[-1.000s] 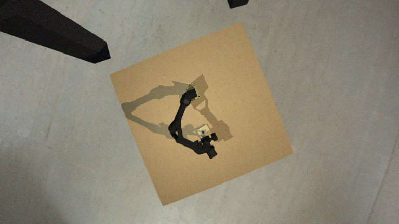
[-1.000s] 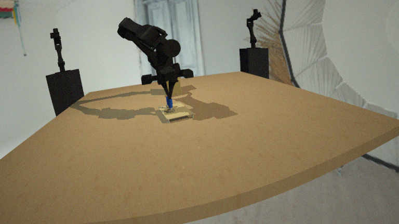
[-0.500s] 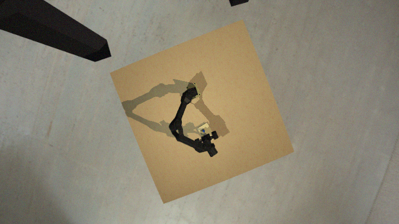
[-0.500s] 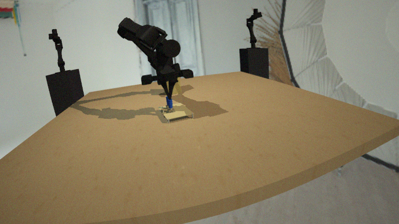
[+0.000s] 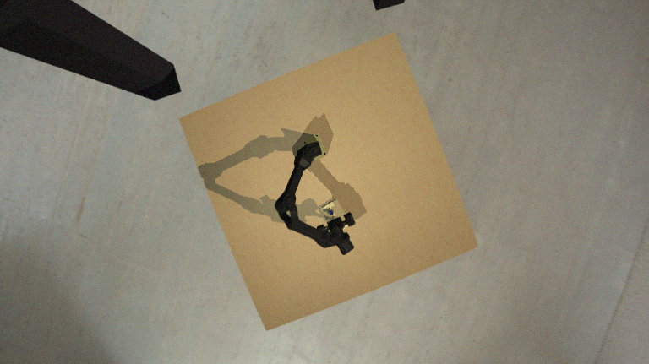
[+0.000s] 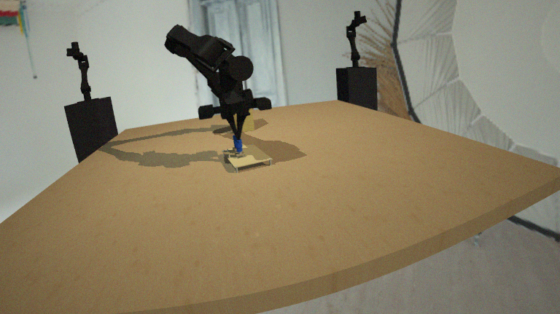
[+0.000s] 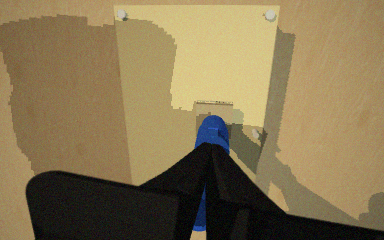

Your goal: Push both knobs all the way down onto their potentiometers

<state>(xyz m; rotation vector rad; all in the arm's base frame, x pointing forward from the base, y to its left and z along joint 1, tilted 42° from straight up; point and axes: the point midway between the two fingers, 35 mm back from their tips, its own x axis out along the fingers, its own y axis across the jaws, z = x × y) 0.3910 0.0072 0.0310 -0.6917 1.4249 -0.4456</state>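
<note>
Now: the blue knob 1 cm below my gripper tip.
</note>
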